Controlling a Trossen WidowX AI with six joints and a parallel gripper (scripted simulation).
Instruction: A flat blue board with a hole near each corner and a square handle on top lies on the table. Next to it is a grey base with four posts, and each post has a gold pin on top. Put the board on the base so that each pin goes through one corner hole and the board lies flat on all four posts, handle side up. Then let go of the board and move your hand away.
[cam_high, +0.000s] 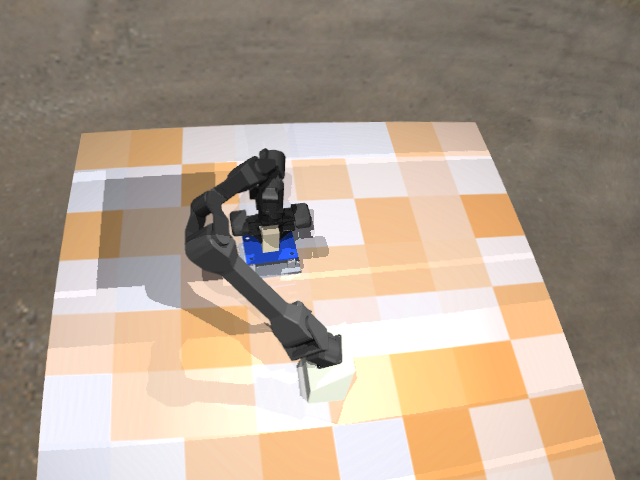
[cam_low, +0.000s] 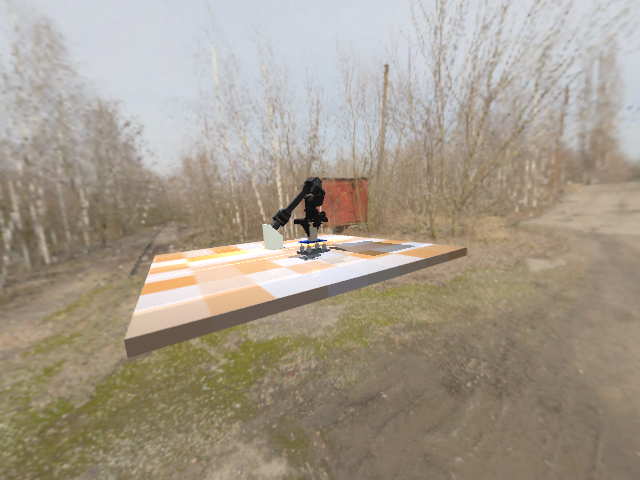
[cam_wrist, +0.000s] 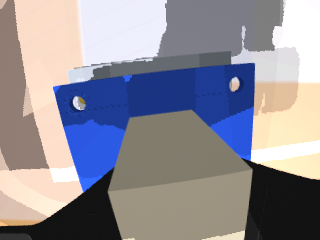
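My gripper tip is now 8 cm above the grey base. The rest, counted from my gripper tip: flat blue board 1 cm below.
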